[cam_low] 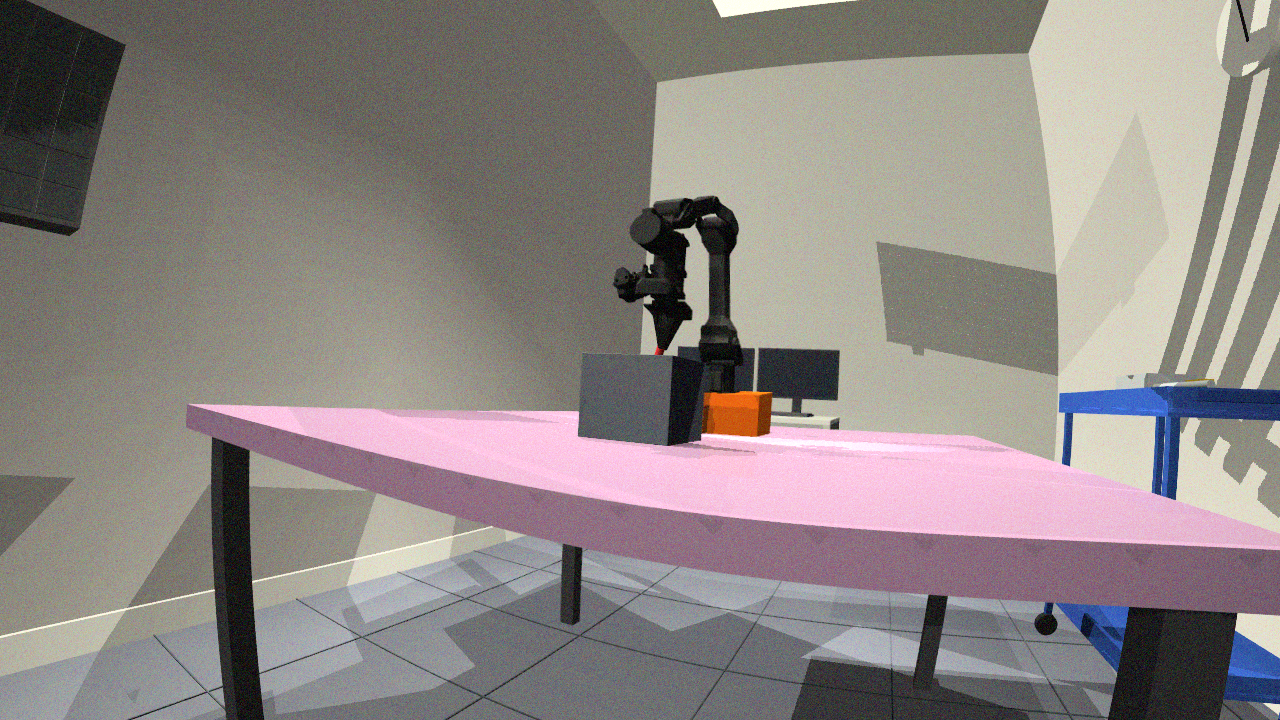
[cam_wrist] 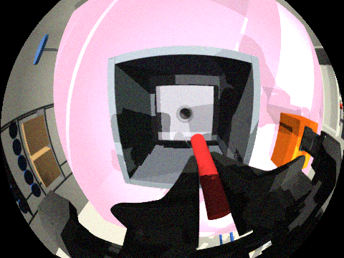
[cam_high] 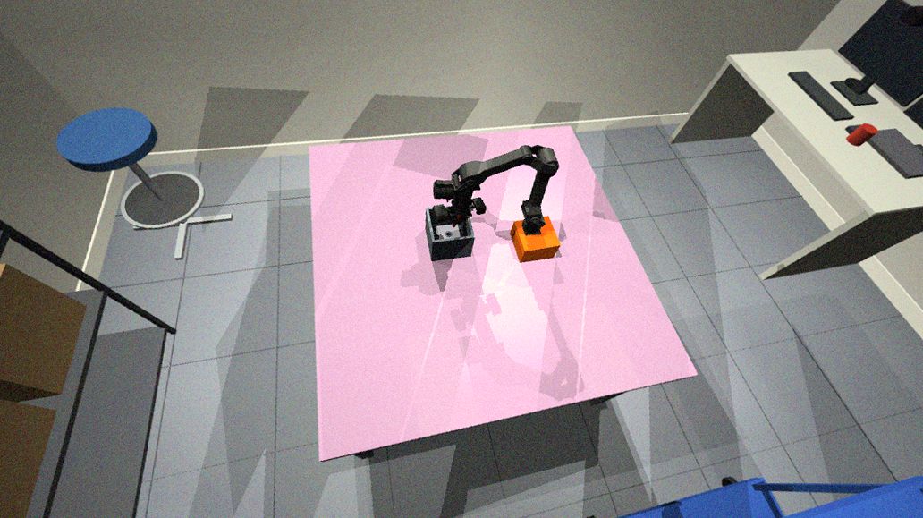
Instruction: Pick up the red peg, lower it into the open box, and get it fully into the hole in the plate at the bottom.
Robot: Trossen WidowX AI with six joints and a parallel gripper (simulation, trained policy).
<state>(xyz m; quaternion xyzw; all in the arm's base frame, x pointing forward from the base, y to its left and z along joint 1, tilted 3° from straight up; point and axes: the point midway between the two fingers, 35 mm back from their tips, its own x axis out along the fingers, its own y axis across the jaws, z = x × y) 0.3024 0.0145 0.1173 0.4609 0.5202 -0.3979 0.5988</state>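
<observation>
The red peg is 20 mm above my gripper tip.
</observation>
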